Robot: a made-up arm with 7 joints.
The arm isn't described. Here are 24 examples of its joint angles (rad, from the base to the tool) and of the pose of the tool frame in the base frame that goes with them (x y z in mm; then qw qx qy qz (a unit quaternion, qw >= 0)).
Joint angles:
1: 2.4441 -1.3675 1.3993 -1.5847 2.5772 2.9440 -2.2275
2: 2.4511 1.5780 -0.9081 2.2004 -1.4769 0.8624 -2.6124
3: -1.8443 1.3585 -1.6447 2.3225 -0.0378 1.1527 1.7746
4: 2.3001 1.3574 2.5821 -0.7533 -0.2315 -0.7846 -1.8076
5: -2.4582 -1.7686 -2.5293 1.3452 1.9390 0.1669 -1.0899
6: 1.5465 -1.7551 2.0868 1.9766 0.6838 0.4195 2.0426
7: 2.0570 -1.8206 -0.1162 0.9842 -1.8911 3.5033 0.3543
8: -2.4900 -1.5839 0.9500 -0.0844 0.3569 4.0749 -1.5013
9: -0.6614 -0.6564 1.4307 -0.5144 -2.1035 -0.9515 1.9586
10: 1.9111 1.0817 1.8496 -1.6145 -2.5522 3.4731 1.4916
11: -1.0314 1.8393 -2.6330 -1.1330 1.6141 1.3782 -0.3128
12: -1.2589 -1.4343 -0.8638 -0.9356 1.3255 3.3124 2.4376
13: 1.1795 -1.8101 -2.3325 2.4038 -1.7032 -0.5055 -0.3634
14: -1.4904 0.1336 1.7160 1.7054 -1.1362 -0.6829 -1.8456
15: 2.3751 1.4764 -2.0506 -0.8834 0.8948 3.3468 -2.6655
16: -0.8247 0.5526 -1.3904 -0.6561 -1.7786 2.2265 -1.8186
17: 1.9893 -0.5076 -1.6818 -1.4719 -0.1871 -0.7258 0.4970
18: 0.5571 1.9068 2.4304 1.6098 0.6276 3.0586 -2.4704
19: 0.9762 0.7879 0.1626 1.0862 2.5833 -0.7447 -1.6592
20: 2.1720 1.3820 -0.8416 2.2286 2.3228 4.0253 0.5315
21: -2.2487 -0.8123 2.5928 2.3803 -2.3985 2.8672 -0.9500
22: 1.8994 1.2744 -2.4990 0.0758 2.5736 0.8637 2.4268
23: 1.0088 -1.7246 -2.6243 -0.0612 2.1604 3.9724 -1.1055
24: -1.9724 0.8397 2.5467 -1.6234 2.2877 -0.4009 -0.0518
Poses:
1: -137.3 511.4 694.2 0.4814 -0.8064 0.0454 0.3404
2: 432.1 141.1 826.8 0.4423 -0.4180 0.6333 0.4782
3: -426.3 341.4 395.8 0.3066 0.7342 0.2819 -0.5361
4: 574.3 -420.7 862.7 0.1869 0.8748 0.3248 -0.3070
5: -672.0 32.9 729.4 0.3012 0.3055 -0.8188 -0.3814
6: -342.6 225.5 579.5 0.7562 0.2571 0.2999 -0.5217
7: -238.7 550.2 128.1 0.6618 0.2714 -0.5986 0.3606
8: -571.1 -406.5 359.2 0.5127 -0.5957 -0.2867 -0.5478
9: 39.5 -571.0 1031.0 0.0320 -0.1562 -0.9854 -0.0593
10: 418.0 -153.8 531.8 0.5301 0.5086 0.5584 -0.3853
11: -251.6 677.3 505.6 0.9139 -0.3648 0.0204 0.1768
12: 221.1 -570.0 597.6 0.7899 0.1106 -0.3821 -0.4667
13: 443.6 51.2 710.8 0.5660 -0.1059 -0.5623 -0.5936
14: 401.3 77.1 865.7 0.1520 0.5143 0.5488 -0.6413
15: 411.3 -456.9 549.3 0.4082 0.3251 -0.8407 -0.1443
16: 13.2 288.2 1010.7 0.0495 -0.2159 -0.1322 -0.9662
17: -415.7 52.5 897.6 0.2950 -0.3799 -0.1070 -0.8702
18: -324.3 -41.1 165.7 0.0370 -0.7006 -0.0453 0.7111
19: -258.3 -78.3 1161.2 0.4722 0.7415 -0.4480 -0.1630
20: 209.1 -61.8 776.5 0.1616 0.4691 -0.8510 0.1719
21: -68.5 69.5 827.2 0.1956 -0.4960 0.6837 0.4984
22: 514.2 -719.8 628.4 0.7667 0.2936 -0.0993 0.5622
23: 565.0 434.3 274.5 0.0821 0.3161 0.1683 -0.9301
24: -405.5 283.3 930.9 0.1305 0.1505 -0.9731 -0.1158
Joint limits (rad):
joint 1: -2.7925..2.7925
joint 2: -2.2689..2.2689
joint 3: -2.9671..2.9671
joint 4: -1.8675..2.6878
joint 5: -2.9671..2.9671
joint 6: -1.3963..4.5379
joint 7: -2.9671..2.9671
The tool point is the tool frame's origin. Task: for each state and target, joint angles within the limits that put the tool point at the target. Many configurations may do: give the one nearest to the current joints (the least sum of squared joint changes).
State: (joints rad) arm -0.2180 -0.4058 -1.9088 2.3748 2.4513 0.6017 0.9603
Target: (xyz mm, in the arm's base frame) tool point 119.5 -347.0 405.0
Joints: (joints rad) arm 0.1672 -0.3125 -1.6896 2.4097 2.5203 0.6366 0.9603
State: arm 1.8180 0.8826 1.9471 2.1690 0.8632 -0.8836 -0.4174
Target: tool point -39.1 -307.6 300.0
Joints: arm 2.0078 0.8760 2.2086 1.9804 0.9910 -0.8998 -0.4174
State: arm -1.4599 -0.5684 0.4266 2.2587 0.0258 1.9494 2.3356
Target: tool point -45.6 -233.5 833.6
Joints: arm -1.6386 0.2946 0.3692 2.2345 0.0824 2.2187 2.3356
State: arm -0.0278 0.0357 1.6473 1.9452 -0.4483 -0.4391 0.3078
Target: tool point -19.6 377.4 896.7
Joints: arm 0.1306 0.3323 1.3912 1.5594 -0.5558 -0.5861 0.3078
